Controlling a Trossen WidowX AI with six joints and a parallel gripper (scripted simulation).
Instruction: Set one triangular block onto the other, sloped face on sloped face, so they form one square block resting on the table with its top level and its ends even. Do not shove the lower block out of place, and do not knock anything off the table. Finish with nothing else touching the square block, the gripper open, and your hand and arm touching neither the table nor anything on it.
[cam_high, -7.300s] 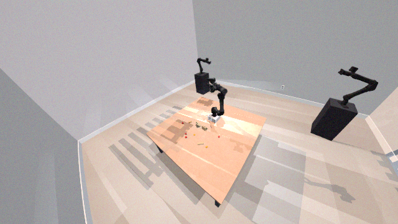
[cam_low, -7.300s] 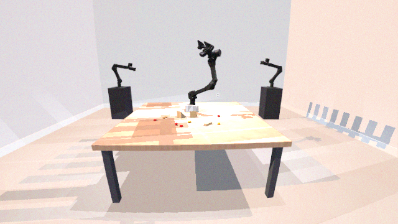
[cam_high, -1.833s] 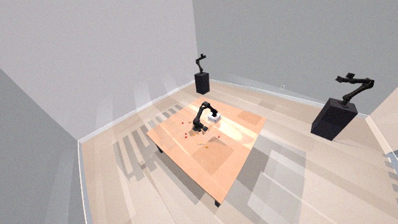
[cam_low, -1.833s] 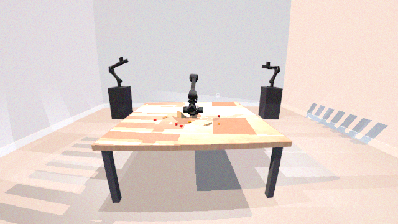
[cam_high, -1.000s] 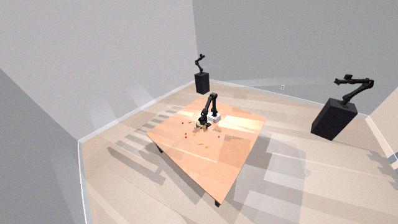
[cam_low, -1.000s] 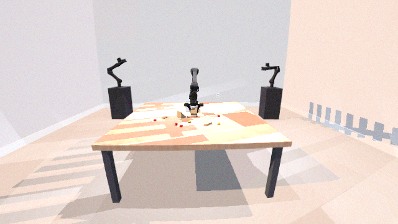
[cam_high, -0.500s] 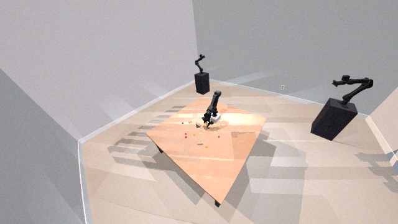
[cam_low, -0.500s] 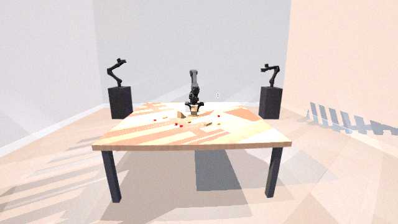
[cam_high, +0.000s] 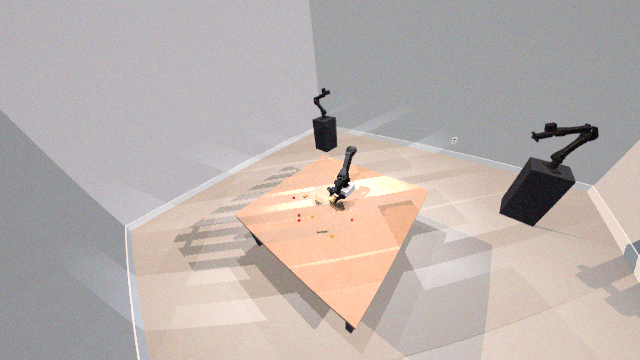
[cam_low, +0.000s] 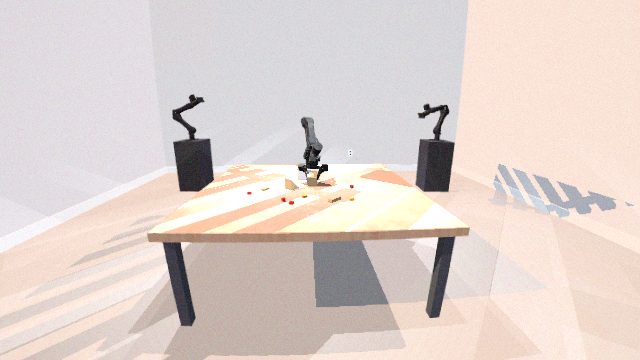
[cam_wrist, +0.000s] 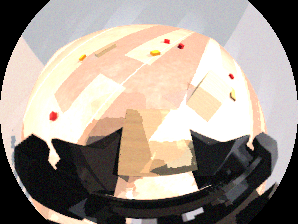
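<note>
Now: the triangular block 10 mm above my gripper tip. Also, from my gripper tip: short tan stick: 260 mm ahead, 130 mm to the left, 30 mm below.
</note>
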